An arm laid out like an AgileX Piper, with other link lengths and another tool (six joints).
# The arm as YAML. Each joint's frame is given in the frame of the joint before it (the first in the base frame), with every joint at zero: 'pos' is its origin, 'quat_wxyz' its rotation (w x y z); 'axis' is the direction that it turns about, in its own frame. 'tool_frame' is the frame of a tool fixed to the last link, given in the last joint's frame.
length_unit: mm
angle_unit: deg
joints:
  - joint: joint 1
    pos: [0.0, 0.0, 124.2]
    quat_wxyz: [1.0, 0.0, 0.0, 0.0]
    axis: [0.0, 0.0, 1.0]
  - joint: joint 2
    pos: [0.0, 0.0, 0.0]
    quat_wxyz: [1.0, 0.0, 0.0, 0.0]
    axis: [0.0, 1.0, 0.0]
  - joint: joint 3
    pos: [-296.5, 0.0, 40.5]
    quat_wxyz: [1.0, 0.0, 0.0, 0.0]
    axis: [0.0, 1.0, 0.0]
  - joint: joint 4
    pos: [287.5, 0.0, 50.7]
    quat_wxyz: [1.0, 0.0, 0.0, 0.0]
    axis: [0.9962, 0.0, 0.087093]
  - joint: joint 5
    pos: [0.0, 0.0, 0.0]
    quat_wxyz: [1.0, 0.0, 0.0, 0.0]
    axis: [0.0, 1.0, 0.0]
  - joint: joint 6
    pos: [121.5, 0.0, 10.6]
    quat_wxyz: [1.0, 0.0, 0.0, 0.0]
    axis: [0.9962, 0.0, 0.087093]
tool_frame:
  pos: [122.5, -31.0, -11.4]
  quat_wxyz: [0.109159, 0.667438, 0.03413, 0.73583]
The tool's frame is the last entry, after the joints.
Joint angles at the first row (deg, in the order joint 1, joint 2, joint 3, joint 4, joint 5, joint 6):
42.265 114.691 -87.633 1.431 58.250 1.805
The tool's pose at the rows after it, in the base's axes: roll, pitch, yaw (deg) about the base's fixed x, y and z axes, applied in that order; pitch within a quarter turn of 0, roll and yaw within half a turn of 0; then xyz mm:
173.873, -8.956, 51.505, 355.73, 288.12, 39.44
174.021, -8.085, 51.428, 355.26, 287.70, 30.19
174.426, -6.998, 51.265, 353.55, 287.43, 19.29
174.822, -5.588, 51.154, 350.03, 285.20, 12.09
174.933, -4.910, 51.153, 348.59, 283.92, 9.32
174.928, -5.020, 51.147, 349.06, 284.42, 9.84
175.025, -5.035, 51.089, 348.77, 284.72, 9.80
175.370, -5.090, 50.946, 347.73, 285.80, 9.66
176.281, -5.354, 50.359, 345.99, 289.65, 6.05
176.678, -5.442, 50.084, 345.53, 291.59, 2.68
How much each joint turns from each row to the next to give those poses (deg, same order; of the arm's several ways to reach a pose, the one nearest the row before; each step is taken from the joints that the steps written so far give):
0.000 0.967 0.001 -0.356 -0.201 0.398
-0.001 1.169 -0.001 0.000 -0.285 0.050
0.001 1.363 -0.001 0.250 -0.225 0.002
-0.001 0.898 0.000 0.182 0.556 -0.001
0.001 0.389 -0.059 0.000 0.357 0.000
0.000 0.002 -0.115 0.014 0.004 0.000
0.000 0.001 -0.003 0.109 0.001 0.000
0.000 -0.001 0.002 0.396 -0.001 -0.064
-0.001 0.414 0.001 1.061 -0.543 0.001
0.001 0.410 -0.001 0.468 -0.443 0.002

